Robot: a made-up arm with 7 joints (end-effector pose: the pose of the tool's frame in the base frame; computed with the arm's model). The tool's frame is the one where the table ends. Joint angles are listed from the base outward.
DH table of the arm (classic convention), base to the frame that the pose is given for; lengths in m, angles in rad. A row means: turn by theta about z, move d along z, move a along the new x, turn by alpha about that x. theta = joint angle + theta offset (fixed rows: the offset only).
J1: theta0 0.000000, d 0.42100, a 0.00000, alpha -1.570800
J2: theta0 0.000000, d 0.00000, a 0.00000, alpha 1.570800
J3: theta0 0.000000, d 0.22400, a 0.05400, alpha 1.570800
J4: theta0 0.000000, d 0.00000, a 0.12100, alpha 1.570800
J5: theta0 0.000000, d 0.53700, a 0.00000, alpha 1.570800
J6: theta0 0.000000, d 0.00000, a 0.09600, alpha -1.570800
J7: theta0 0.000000, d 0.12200, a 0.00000, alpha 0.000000
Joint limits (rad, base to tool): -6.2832..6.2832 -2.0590..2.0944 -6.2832..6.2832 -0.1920..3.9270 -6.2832..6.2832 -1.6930..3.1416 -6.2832..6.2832
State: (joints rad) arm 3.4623 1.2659 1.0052 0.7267 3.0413 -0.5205 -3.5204
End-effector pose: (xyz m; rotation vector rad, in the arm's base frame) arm 0.2564 -0.2917 0.1175 -1.5927 1.4235 -0.8448
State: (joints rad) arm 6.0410 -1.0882 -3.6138 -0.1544 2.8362 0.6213 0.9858
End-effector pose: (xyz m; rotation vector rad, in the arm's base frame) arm 0.3938 -0.0670 0.1526 -2.1052 1.7532 -0.7560
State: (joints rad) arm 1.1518 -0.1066 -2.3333 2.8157 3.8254 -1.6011 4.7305
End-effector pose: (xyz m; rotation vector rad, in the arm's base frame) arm 0.1050 -0.1884 1.0584 -0.7829 1.8618 -1.1197
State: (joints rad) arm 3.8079 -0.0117 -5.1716 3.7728 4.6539 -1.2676 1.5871
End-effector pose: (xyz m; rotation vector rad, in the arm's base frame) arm 0.0807 0.3480 0.9643 0.3952 1.3267 1.0745
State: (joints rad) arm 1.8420 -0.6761 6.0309 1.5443 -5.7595 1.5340 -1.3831
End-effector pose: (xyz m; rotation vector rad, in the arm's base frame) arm 0.0059 0.4094 1.0253 -0.0005 -2.3008 -0.7198
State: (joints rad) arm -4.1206 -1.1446 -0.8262 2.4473 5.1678 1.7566 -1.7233
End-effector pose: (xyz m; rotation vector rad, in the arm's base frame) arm 0.6418 -0.2813 0.8853 1.6364 2.2110 1.2973
